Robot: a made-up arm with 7 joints. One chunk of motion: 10 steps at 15 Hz.
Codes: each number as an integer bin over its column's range. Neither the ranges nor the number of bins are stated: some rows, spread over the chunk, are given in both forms.
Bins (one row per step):
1: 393 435 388 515 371 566 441
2: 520 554 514 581 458 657 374
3: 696 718 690 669 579 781 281
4: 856 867 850 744 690 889 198
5: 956 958 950 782 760 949 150
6: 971 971 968 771 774 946 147
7: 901 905 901 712 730 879 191
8: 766 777 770 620 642 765 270
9: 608 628 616 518 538 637 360
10: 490 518 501 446 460 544 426
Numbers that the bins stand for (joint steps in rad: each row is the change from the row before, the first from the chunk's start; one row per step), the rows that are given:
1: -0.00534 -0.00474 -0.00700 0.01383 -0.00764 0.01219 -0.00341
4: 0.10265 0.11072 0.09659 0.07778 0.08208 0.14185 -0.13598
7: 0.11314 0.12088 0.10803 0.06885 0.09334 0.13783 -0.13980
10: 0.01728 0.01744 0.01834 -0.00544 0.01739 0.00336 -0.01160
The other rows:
2: 0.02428 0.02707 0.02125 0.03226 0.01683 0.04872 -0.03997
3: 0.06533 0.07090 0.06071 0.05684 0.05086 0.09849 -0.09070
5: 0.12597 0.13504 0.11901 0.08840 0.10177 0.16593 -0.16217
6: 0.12947 0.13852 0.12305 0.08532 0.10571 0.16473 -0.16380
8: 0.08166 0.08667 0.07865 0.04315 0.06858 0.09207 -0.09670
9: 0.04481 0.04684 0.04412 0.01467 0.03933 0.04069 -0.04760

